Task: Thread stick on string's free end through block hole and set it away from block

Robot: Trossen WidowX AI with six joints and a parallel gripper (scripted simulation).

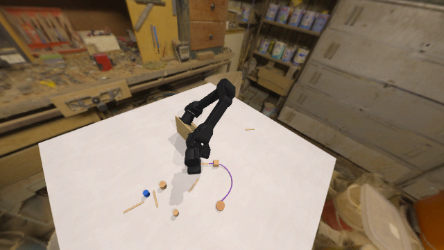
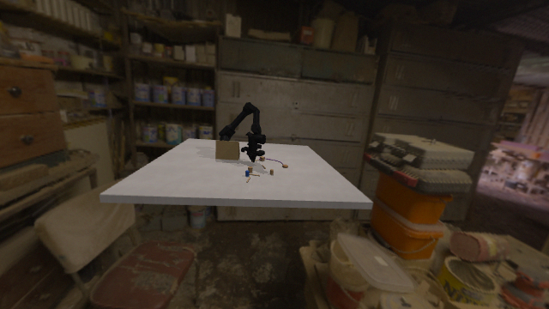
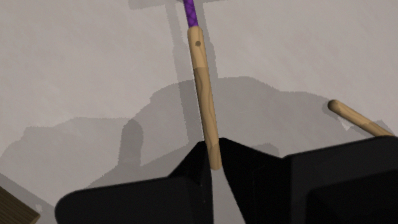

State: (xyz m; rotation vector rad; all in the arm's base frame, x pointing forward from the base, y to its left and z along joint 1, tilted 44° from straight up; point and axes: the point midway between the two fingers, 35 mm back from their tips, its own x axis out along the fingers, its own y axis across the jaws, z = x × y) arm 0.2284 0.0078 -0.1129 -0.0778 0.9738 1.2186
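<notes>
My gripper tip is 60 mm short of the small wooden block, 90 mm to the right of it and 10 mm below it. From my gripper tip the other things lie so: round wooden button (240 mm ahead, 30 mm to the right); thin wooden stick (20 mm ahead, 30 mm to the left, 10 mm above); blue cylinder (10 mm behind, 260 mm to the right, 10 mm above).
</notes>
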